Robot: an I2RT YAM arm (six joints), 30 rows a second.
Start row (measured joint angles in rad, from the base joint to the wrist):
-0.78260, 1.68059, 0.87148, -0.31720, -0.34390, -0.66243
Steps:
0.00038, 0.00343, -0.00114, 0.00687, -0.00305, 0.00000
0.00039, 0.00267, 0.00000, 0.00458, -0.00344, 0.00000
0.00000, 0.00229, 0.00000, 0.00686, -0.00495, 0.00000
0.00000, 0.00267, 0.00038, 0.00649, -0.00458, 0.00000
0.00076, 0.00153, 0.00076, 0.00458, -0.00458, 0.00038
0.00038, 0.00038, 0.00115, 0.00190, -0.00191, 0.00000
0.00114, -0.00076, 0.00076, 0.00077, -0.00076, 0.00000
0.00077, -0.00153, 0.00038, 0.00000, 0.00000, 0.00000
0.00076, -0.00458, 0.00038, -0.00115, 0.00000, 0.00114
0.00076, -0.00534, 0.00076, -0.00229, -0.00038, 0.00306
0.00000, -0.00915, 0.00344, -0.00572, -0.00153, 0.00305
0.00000, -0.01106, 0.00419, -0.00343, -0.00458, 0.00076
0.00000, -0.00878, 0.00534, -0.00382, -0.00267, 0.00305
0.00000, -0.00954, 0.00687, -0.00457, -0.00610, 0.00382
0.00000, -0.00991, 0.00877, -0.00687, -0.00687, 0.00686
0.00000, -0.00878, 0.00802, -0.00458, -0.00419, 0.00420
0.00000, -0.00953, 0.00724, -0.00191, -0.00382, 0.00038
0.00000, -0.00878, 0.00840, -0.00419, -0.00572, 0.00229
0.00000, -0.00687, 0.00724, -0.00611, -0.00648, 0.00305
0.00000, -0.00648, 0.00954, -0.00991, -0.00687, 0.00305
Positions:
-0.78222, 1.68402, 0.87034, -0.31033, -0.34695, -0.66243
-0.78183, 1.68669, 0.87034, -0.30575, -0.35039, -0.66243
-0.78183, 1.68898, 0.87034, -0.29889, -0.35534, -0.66243
-0.78183, 1.69165, 0.87072, -0.29240, -0.35992, -0.66243
-0.78107, 1.69318, 0.87148, -0.28782, -0.36450, -0.66205
-0.78069, 1.69356, 0.87263, -0.28592, -0.36641, -0.66205
-0.77955, 1.69280, 0.87339, -0.28515, -0.36717, -0.66205
-0.77878, 1.69127, 0.87377, -0.28515, -0.36717, -0.66205
-0.77802, 1.68669, 0.87415, -0.28630, -0.36717, -0.66091
-0.77726, 1.68135, 0.87491, -0.28859, -0.36755, -0.65785
-0.77726, 1.67220, 0.87835, -0.29431, -0.36908, -0.65480
-0.77726, 1.66114, 0.88254, -0.29774, -0.37366, -0.65404
-0.77726, 1.65236, 0.88788, -0.30156, -0.37633, -0.65099
-0.77726, 1.64282, 0.89475, -0.30613, -0.38243, -0.64717
-0.77726, 1.63291, 0.90352, -0.31300, -0.38930, -0.64031
-0.77726, 1.62413, 0.91154, -0.31758, -0.39349, -0.63611
-0.77726, 1.61460, 0.91878, -0.31949, -0.39731, -0.63573
-0.77726, 1.60582, 0.92718, -0.32368, -0.40303, -0.63344
-0.77726, 1.59895, 0.93442, -0.32979, -0.40951, -0.63039
-0.77726, 1.59247, 0.94396, -0.33970, -0.41638, -0.62734

